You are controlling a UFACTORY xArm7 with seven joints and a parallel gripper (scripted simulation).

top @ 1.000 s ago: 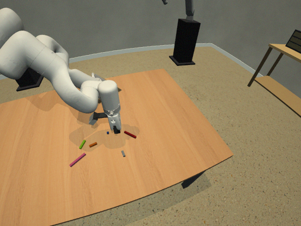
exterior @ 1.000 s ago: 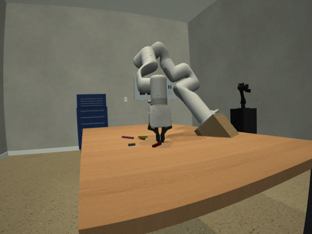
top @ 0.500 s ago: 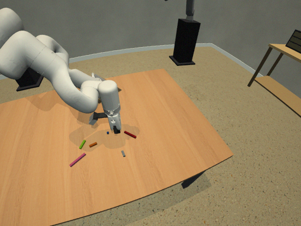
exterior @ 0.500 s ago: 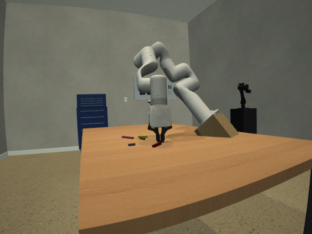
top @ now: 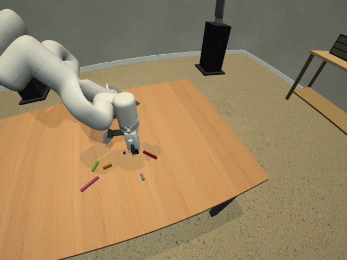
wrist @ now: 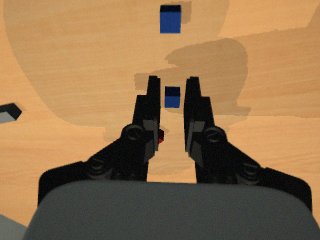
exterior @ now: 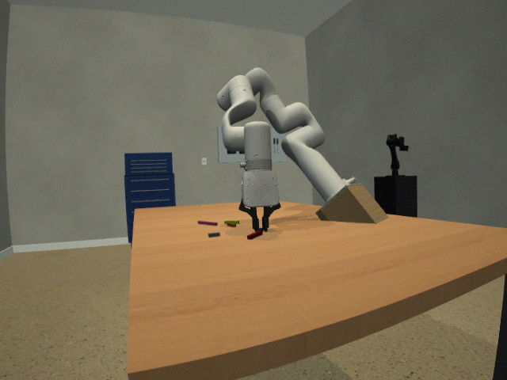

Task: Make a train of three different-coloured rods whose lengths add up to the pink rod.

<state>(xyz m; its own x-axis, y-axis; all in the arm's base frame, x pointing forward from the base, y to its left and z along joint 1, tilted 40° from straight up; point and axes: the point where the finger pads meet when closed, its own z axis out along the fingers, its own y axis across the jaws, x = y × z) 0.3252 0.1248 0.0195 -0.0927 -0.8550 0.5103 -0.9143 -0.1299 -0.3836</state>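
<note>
Now: hand 140 mm short of the grey rod, 10 mm to the right of it and 20 mm above it. Round my hand: orange rod: 50 mm ahead, 130 mm to the right, 20 mm below; then lime rod: 40 mm ahead, 190 mm to the right, 20 mm below; then red rod: 40 mm ahead, 60 mm to the left, 20 mm below.
</note>
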